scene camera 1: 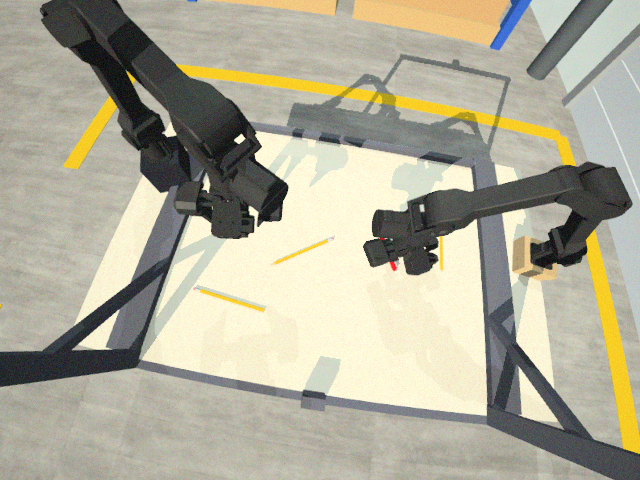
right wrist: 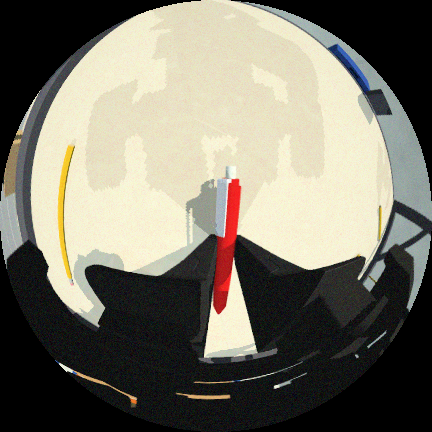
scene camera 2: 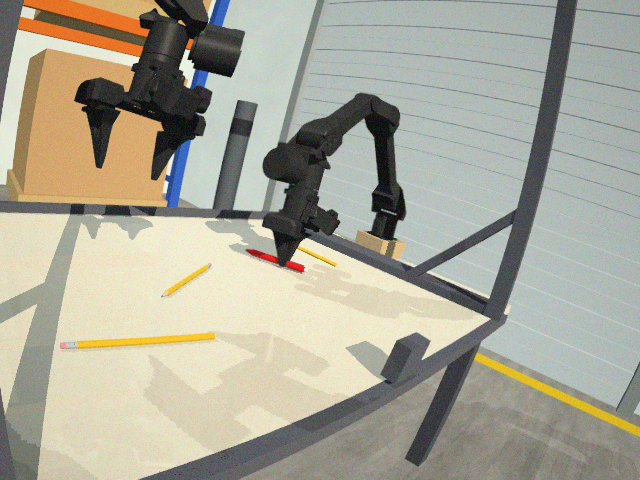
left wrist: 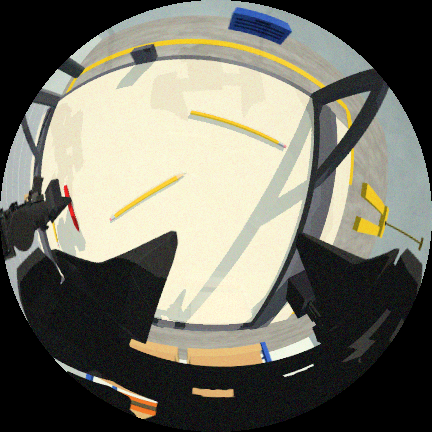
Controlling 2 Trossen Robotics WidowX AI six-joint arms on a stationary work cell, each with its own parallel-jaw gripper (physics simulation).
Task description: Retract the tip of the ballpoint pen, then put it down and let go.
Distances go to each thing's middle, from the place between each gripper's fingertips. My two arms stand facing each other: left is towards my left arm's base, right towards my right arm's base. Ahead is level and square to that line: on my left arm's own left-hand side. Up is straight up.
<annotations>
My left hand is 30 cm past the grey block (scene camera 2: 407, 353), 25 cm to the left of it and 13 cm above it. The rest, counted from my left hand: tan block (scene camera 1: 521, 264): 78 cm to the right, 17 cm ahead, 14 cm below.
I see the grey block 38 cm behind my right hand, 12 cm to the left of it and 3 cm above it. Round my right hand: tan block: 9 cm ahead, 42 cm to the right, 2 cm above.
</annotations>
